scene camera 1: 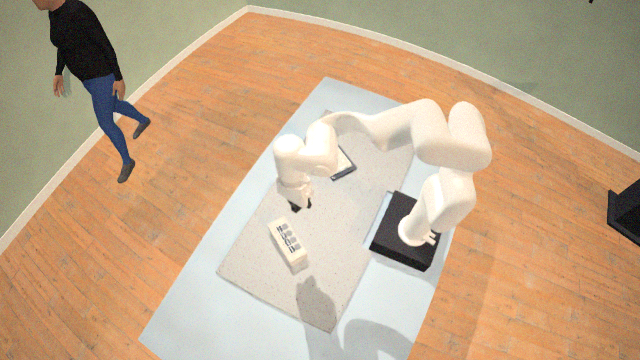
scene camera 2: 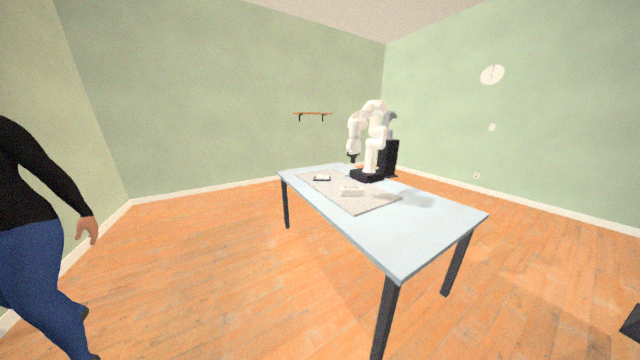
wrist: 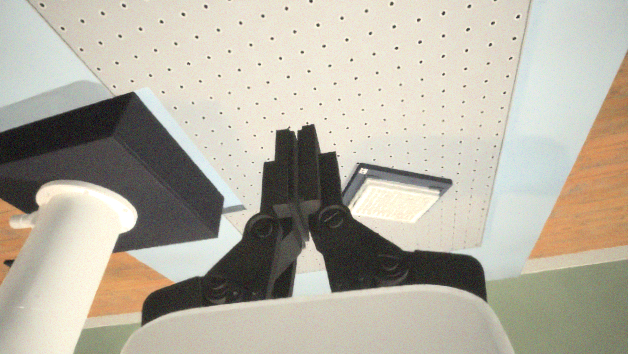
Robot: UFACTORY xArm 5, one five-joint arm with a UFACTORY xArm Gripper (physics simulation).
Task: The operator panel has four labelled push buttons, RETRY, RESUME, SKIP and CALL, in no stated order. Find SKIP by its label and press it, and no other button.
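Seen in the pictures: gripper, fingertip midpoint: (scene camera 1: 296, 208) (scene camera 2: 352, 163) (wrist: 302, 150); arm's base, link origin: (scene camera 1: 413, 230) (scene camera 2: 368, 171) (wrist: 90, 206).
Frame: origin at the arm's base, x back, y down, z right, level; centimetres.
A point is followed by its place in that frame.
The cream operator panel (scene camera 1: 294, 256) {y 1.2, x -29.1, z -33.1 cm} (scene camera 2: 352, 191) {y 2.5, x -36.6, z -32.5 cm} lies on the perforated grey board (scene camera 1: 345, 220) {y 6.3, x -24.5, z -8.5 cm} (scene camera 2: 357, 206) {y 6.4, x -41.2, z -47.4 cm} (wrist: 320, 75) {y 6.4, x -34.1, z -13.0 cm}. In scene camera 1 its top shows a row of grey round buttons with dark labels beside them, too small to read, so I cannot tell which is SKIP. The panel does not show in the wrist view. My gripper (scene camera 1: 301, 205) {y -16.9, x -33.4, z -25.1 cm} (scene camera 2: 353, 159) {y -16.9, x -33.4, z -25.1 cm} (wrist: 302, 150) {y -16.9, x -33.4, z -25.1 cm} is shut with nothing between its fingers. It hangs above the board, apart from the panel, on the side toward the dark tray.
A dark tray with a pale block (scene camera 1: 345, 167) {y 4.2, x -37.9, z 10.3 cm} (scene camera 2: 322, 177) {y 3.9, x -44.9, z 8.9 cm} (wrist: 395, 200) {y 4.1, x -44.3, z 10.4 cm} lies on the board. The arm's black base (scene camera 1: 400, 230) {y -1.2, x -4.4, z -3.5 cm} (scene camera 2: 366, 175) {y 0.5, x -8.7, z -9.0 cm} (wrist: 165, 170) {y 2.0, x -12.5, z -3.9 cm} stands beside the board on the pale blue table (scene camera 1: 200, 310) {y 7.7, x -43.6, z -71.4 cm} (scene camera 2: 410, 235) {y 7.7, x -30.7, z -80.9 cm}. A person (scene camera 1: 85, 45) (scene camera 2: 30, 200) is on the floor away from the table.
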